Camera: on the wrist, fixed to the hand. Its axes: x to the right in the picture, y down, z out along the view.
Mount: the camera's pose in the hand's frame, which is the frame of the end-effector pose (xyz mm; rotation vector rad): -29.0 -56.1 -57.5 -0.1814 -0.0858 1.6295
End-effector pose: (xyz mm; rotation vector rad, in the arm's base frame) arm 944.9 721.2 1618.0 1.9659 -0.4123 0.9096
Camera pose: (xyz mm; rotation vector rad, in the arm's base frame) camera 933.9 797.7 1581.7 1.1796 -2.1855 1.5825
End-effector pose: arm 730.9 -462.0 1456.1 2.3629 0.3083 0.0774
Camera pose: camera 683.3 -391.2 1460.1 1.8131 -1.5947 0.6965
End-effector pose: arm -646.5 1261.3 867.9 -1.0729 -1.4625 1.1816
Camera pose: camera -588.8 1234.0 924.7 2.2353 0.4335 -1.8982
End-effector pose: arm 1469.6 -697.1 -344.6 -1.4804 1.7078 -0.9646
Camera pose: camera 1451.8 -667.0 -266.7 0.1159 2.1393 0.1619
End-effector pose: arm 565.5 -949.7 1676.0 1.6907 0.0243 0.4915
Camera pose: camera 534.6 -893.6 1619.5 1.2220 -1.4907 1.5156
